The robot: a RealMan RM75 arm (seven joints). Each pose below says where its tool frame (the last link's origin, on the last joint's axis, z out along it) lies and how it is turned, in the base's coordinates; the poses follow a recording.
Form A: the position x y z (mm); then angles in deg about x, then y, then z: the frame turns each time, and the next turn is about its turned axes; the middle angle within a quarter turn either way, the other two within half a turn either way.
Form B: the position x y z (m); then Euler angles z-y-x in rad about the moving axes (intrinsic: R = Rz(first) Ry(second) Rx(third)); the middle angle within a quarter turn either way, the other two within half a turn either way. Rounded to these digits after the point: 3 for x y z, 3 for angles.
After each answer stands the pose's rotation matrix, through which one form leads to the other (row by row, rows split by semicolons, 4 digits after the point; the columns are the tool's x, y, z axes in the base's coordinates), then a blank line. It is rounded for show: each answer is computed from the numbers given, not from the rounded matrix.
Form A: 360, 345, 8, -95.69, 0.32, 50.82
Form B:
0.360, 0.345, 0.008, -0.127, 0.880, -1.727
0.6317 -0.7752 0.0056; -0.0804 -0.0583 0.9951; -0.7710 -0.6291 -0.0991

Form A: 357, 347, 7, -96.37, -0.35, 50.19
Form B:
0.357, 0.347, 0.007, -0.126, 0.869, -1.744
0.6402 -0.7682 -0.0061; -0.0813 -0.0757 0.9938; -0.7639 -0.6358 -0.1109

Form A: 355, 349, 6, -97.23, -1.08, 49.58
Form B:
0.355, 0.349, 0.006, -0.128, 0.858, -1.765
0.6483 -0.7612 -0.0188; -0.0837 -0.0958 0.9919; -0.7568 -0.6414 -0.1258

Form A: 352, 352, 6, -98.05, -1.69, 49.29
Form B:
0.352, 0.352, 0.006, -0.133, 0.853, -1.785
0.6519 -0.7577 -0.0295; -0.0871 -0.1135 0.9897; -0.7532 -0.6427 -0.1400

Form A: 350, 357, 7, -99.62, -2.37, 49.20
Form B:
0.350, 0.357, 0.007, -0.152, 0.849, -1.826
0.6529 -0.7563 -0.0414; -0.0999 -0.1401 0.9851; -0.7509 -0.6390 -0.1670

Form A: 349, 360, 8, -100.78, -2.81, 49.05
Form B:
0.349, 0.360, 0.008, -0.166, 0.845, -1.856
0.6546 -0.7544 -0.0490; -0.1097 -0.1590 0.9812; -0.7480 -0.6369 -0.1868

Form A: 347, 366, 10, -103.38, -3.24, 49.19
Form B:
0.347, 0.366, 0.010, -0.210, 0.840, -1.924
0.6525 -0.7557 -0.0565; -0.1392 -0.1929 0.9713; -0.7449 -0.6259 -0.2310

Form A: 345, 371, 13, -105.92, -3.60, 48.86
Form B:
0.345, 0.371, 0.013, -0.249, 0.826, -1.987
0.6566 -0.7516 -0.0628; -0.1668 -0.2259 0.9597; -0.7356 -0.6197 -0.2738

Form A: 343, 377, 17, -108.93, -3.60, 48.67
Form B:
0.343, 0.377, 0.017, -0.301, 0.809, -2.059
0.6591 -0.7494 -0.0628; -0.2044 -0.2588 0.9440; -0.7238 -0.6094 -0.3238

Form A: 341, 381, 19, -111.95, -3.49, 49.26
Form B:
0.341, 0.381, 0.019, -0.362, 0.800, -2.136
0.6514 -0.7563 -0.0609; -0.2464 -0.2867 0.9258; -0.7176 -0.5881 -0.3731

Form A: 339, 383, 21, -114.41, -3.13, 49.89
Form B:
0.339, 0.383, 0.021, -0.416, 0.791, -2.198
0.6433 -0.7637 -0.0546; -0.2840 -0.3043 0.9093; -0.7110 -0.5694 -0.4126

